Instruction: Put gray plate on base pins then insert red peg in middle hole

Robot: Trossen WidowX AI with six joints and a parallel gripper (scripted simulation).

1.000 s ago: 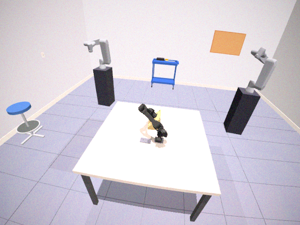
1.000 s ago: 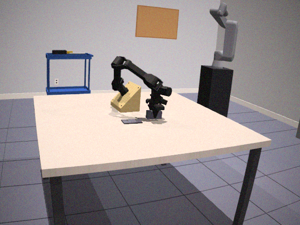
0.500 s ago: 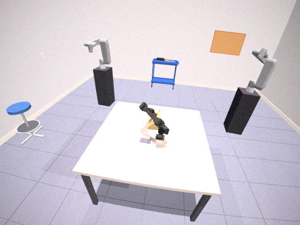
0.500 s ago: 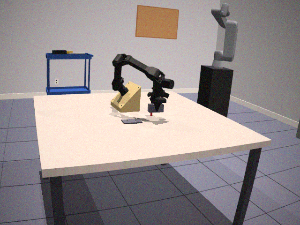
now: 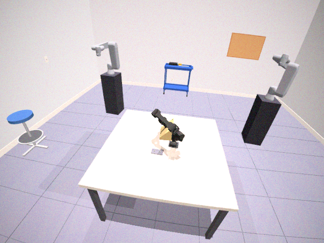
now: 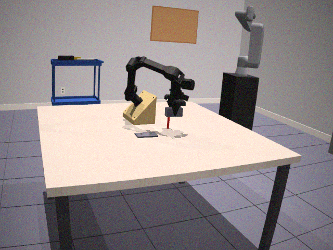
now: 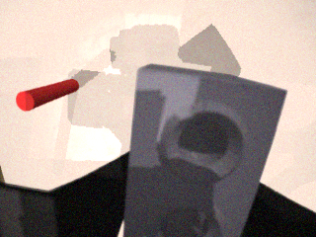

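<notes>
Now: gripper tip 160 mm to the left of the dark base, 110 mm above it and 20 mm short of it. From my gripper tip the other things lie so: red peg 100 mm behind, 80 mm below, 10 mm to the left; then gray plate 30 mm above.
</notes>
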